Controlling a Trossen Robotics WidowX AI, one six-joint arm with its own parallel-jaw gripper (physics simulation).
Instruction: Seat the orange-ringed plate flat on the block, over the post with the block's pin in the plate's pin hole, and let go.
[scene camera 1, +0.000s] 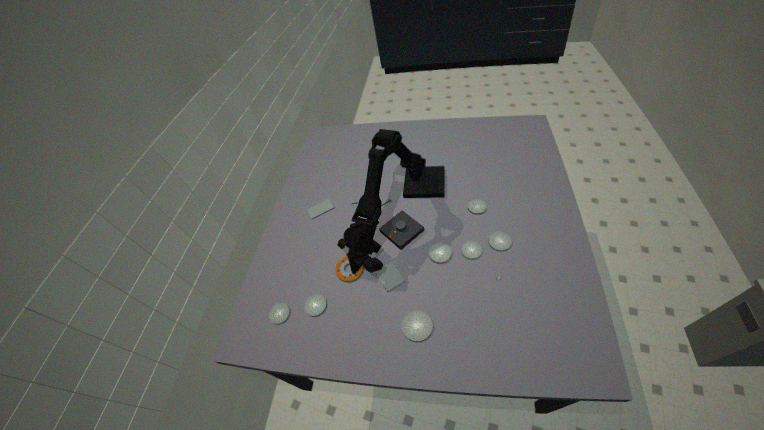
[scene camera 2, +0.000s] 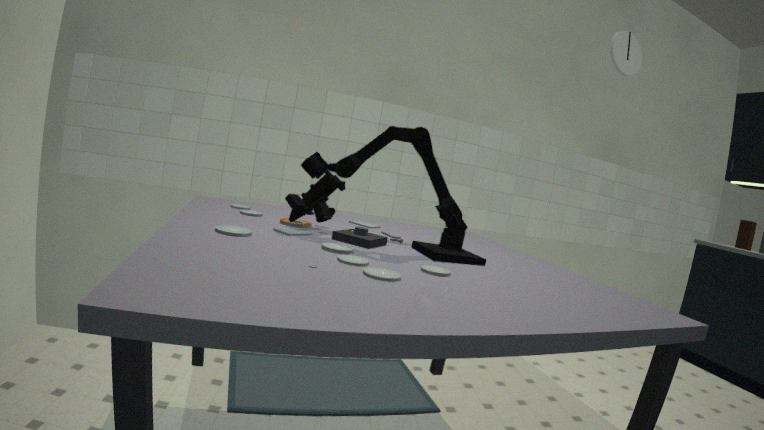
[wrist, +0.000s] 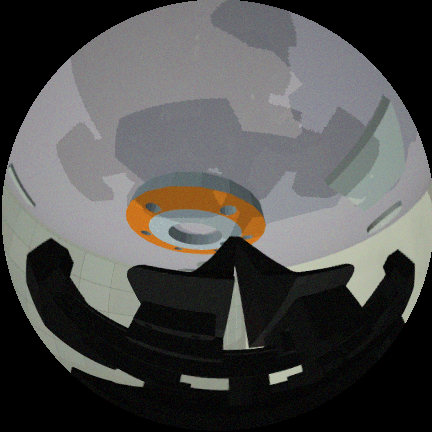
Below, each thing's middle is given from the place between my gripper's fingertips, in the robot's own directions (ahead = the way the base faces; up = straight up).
Scene:
Right now my hand is 30 mm past the orange-ringed plate (wrist: 162, 201), 20 mm to the left of it and 10 mm above it. The rest, counted from my hand: dark block (scene camera 1: 401, 239) 180 mm to the left, 180 mm behind.

